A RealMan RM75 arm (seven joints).
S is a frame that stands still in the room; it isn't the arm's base.
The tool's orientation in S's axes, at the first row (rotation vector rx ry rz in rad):
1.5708 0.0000 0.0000
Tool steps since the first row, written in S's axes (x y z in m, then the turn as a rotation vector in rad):
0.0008 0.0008 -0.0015 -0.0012 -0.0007 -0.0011
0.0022 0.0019 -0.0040 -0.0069 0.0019 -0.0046
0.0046 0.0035 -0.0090 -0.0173 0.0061 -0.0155
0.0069 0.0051 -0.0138 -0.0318 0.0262 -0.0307
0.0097 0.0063 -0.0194 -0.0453 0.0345 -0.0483
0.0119 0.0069 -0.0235 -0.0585 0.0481 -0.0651
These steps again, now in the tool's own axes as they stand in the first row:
0.0008 -0.0015 -0.0008 -0.0012 -0.0011 0.0007
0.0022 -0.0040 -0.0019 -0.0069 -0.0046 -0.0019
0.0046 -0.0090 -0.0035 -0.0173 -0.0155 -0.0061
0.0069 -0.0138 -0.0051 -0.0318 -0.0307 -0.0262
0.0097 -0.0194 -0.0063 -0.0453 -0.0483 -0.0345
0.0119 -0.0235 -0.0069 -0.0585 -0.0651 -0.0481

